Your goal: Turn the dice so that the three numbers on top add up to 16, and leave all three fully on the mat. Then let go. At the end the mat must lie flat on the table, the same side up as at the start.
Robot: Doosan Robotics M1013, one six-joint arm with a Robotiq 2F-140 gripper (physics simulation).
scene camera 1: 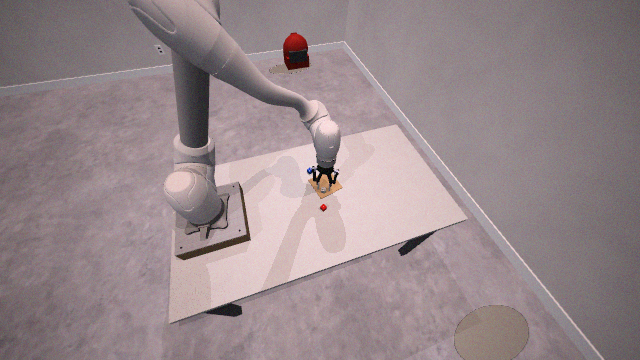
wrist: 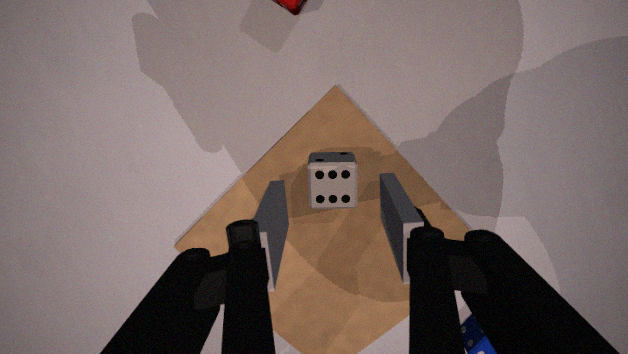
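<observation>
A white die sits on the tan mat, towards one corner, with a six facing up. My gripper is open around it, with a gap between each finger and the die. The mat lies flat on the table. A red die lies on the table off the mat's near corner in the scene view; its top does not show in the wrist view. A blue die lies off the mat on the other side, partly hidden by the gripper in the wrist view.
The white table carries the arm's base plate at its left. The arm reaches over the table from the left. A red helmet-like object stands on the floor by the back wall.
</observation>
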